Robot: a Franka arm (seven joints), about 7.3 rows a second.
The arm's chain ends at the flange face. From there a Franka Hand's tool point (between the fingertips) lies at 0.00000 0.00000 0.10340 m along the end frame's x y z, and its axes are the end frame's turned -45 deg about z.
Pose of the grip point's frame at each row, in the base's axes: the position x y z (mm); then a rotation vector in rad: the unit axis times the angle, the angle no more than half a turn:
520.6, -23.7, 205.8, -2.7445, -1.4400, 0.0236
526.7, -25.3, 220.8, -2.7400, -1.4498, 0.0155
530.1, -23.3, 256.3, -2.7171, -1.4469, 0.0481
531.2, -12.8, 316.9, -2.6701, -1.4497, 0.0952
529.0, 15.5, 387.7, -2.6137, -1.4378, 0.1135
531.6, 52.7, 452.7, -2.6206, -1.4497, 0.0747
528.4, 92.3, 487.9, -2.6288, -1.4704, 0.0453
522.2, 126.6, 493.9, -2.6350, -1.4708, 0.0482
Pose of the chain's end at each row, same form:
524.0, -26.8, 309.1, -3.0954, -0.2809, 0.0469
529.6, -28.6, 324.1, -3.0930, -0.2915, 0.0391
536.0, -27.5, 359.4, -3.0799, -0.2985, 0.0819
541.9, -19.0, 419.6, -3.0511, -0.3206, 0.1487
543.6, 5.2, 489.5, -3.0015, -0.3322, 0.1968
543.4, 42.0, 554.9, -3.0029, -0.3395, 0.1541
537.6, 82.2, 590.4, -3.0107, -0.3547, 0.1172
531.3, 117.1, 596.5, -3.0169, -0.3528, 0.1167

